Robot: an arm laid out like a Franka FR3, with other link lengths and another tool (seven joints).
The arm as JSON. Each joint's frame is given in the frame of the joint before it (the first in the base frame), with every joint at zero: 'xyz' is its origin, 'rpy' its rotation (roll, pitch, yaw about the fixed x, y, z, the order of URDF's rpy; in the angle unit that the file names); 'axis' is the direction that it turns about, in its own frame. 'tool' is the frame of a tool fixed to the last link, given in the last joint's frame.
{
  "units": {
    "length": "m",
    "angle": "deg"
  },
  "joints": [
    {
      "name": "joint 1",
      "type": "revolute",
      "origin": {
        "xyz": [
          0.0,
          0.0,
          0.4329
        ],
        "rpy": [
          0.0,
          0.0,
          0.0
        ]
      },
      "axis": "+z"
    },
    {
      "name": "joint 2",
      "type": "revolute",
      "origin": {
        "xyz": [
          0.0,
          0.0,
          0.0
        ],
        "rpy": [
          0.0,
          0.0,
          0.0
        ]
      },
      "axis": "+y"
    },
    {
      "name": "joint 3",
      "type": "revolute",
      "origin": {
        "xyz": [
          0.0,
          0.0,
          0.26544
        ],
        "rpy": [
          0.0,
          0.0,
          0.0
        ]
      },
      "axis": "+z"
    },
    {
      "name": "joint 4",
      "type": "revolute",
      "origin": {
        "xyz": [
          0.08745,
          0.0,
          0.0
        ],
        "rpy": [
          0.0,
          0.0,
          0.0
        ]
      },
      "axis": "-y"
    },
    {
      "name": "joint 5",
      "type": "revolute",
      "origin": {
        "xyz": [
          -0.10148,
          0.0,
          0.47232
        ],
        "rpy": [
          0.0,
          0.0,
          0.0
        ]
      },
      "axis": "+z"
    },
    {
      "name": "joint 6",
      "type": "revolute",
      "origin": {
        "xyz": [
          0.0,
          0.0,
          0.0
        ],
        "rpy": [
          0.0,
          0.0,
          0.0
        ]
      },
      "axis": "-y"
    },
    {
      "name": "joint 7",
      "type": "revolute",
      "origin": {
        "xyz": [
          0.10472,
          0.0,
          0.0
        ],
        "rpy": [
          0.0,
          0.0,
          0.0
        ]
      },
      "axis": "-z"
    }
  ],
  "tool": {
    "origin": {
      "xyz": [
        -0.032,
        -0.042,
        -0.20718
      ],
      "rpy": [
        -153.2,
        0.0,
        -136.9
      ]
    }
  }
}
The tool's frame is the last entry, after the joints.
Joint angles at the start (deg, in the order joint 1, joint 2, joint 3, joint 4, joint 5, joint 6, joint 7):
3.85 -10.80 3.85 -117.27 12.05 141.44 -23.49
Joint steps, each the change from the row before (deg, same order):
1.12 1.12 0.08 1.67 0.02 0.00 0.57
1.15 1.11 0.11 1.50 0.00 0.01 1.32
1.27 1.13 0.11 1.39 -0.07 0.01 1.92
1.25 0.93 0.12 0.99 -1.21 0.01 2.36
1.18 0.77 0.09 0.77 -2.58 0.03 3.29
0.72 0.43 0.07 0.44 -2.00 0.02 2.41
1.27 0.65 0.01 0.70 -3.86 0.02 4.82
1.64 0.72 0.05 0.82 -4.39 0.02 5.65
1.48 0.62 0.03 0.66 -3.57 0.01 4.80
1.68 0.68 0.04 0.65 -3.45 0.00 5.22
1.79 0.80 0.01 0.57 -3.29 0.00 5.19
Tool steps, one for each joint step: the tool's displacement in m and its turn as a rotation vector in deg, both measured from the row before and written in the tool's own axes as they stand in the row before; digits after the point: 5 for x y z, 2 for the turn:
-0.01767 0.00128 0.00113 -0.05 -0.98 0.02
-0.01725 0.00417 0.00130 -0.21 -0.60 0.63
-0.01757 0.00719 0.00133 -0.38 -0.33 1.02
-0.01498 0.00883 0.00084 -0.21 0.16 0.30
-0.01233 0.00808 -0.00011 0.29 0.83 -0.11
-0.00740 0.00481 -0.00071 0.37 0.69 -0.10
-0.01167 0.00753 -0.00217 0.97 1.49 0.13
-0.01581 0.01019 -0.00428 1.24 1.42 0.27
-0.01384 0.01001 -0.00453 1.06 1.03 0.40
-0.01528 0.01300 -0.00586 0.98 0.97 0.82
-0.01469 0.01603 -0.00588 0.84 0.88 0.89

